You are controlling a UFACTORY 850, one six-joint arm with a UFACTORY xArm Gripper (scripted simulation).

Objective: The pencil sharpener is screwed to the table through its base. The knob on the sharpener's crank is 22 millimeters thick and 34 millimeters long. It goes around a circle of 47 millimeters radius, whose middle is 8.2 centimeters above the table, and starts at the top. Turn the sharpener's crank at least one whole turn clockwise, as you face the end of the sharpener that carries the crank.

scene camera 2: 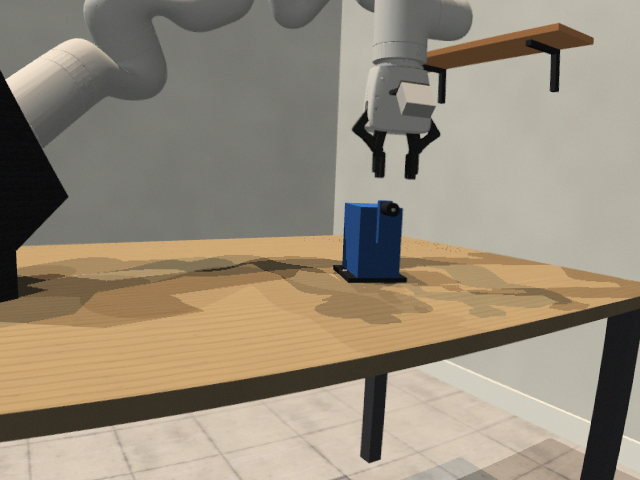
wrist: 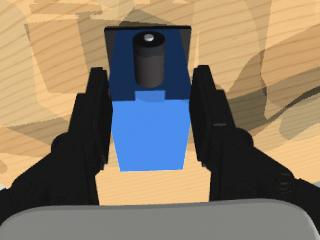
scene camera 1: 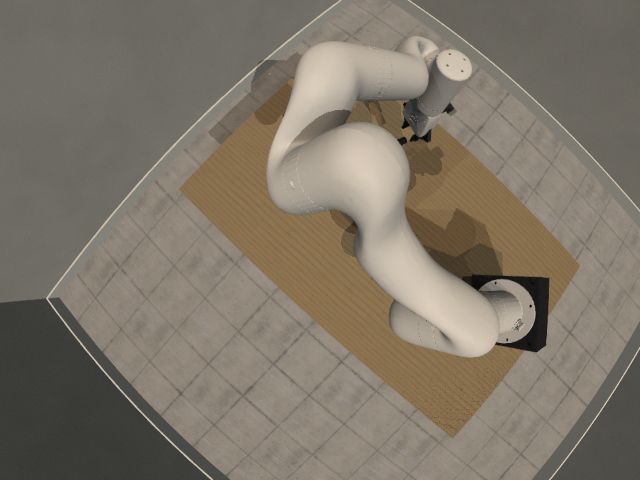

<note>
In view: my gripper (scene camera 2: 394, 178) and a blue pencil sharpener (wrist: 147, 136).
My gripper also shows in the wrist view (wrist: 150, 87) and in scene camera 1 (scene camera 1: 409, 133).
</note>
